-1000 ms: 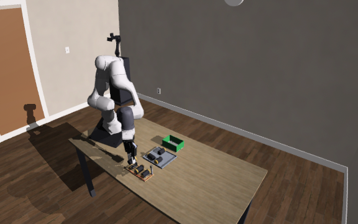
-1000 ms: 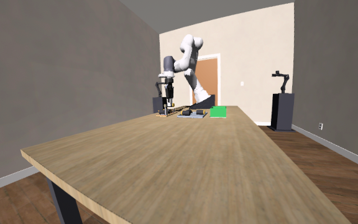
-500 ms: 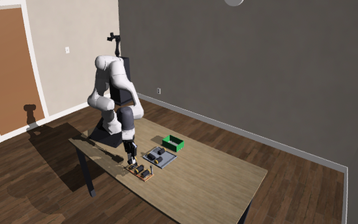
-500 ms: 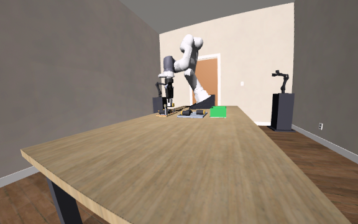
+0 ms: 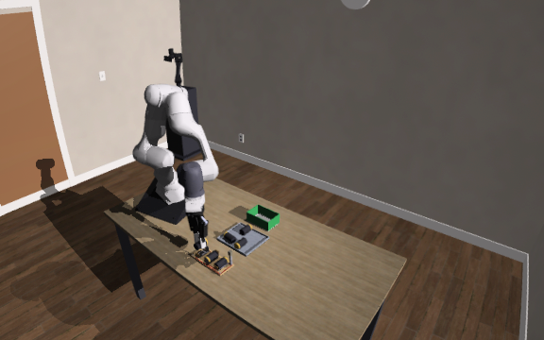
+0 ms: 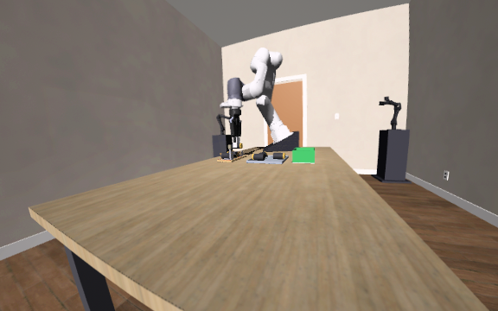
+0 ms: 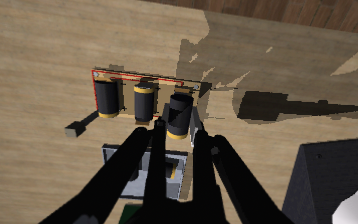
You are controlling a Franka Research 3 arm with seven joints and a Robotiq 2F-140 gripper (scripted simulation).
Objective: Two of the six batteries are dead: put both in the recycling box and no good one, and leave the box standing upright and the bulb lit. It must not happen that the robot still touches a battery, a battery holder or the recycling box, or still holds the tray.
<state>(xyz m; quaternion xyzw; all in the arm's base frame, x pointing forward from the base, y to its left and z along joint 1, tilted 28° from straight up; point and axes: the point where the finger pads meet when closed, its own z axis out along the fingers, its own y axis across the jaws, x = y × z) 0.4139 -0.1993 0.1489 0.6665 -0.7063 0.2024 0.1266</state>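
My gripper is now 16 cm short of the bulb, 3 cm to the right of it and 2 cm above it. Also, from my hand: green recycling box: 40 cm to the left, 8 cm below, 8 cm ahead; then grey tray: 22 cm to the left, 9 cm below, 8 cm ahead.
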